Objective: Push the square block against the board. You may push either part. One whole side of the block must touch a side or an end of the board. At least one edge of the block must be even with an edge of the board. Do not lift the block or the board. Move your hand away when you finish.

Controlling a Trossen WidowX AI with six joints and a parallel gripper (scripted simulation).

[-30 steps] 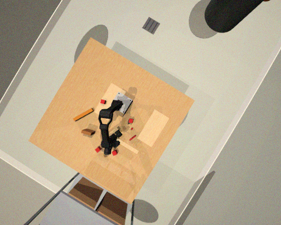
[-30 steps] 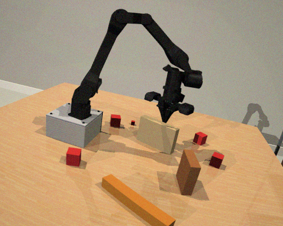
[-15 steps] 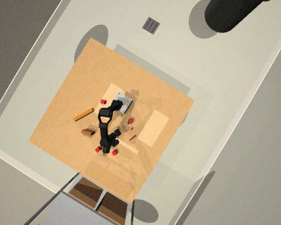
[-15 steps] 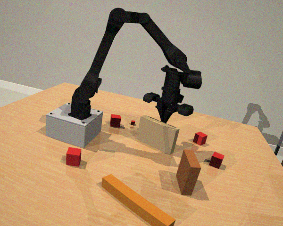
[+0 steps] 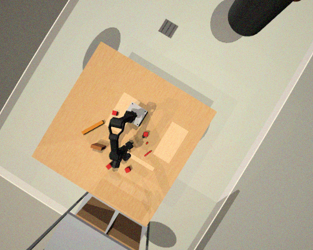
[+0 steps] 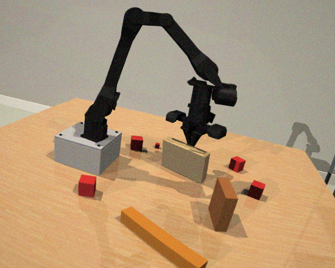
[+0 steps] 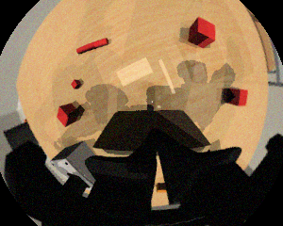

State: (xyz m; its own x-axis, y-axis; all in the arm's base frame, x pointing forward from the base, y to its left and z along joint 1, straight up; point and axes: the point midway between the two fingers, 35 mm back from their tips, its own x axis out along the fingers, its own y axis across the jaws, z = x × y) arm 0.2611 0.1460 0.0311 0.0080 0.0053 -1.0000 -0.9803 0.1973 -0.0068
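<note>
Right now the pale flat block is 1 cm behind my gripper tip, 2 cm to the right of it and 3 cm below it. The rest, counted from my gripper tip: thin red stick 9 cm behind, 19 cm to the left, 7 cm below; brown square block 16 cm ahead, 19 cm to the right, 3 cm below; tiny red cube 16 cm behind, 11 cm to the left, 7 cm below.
</note>
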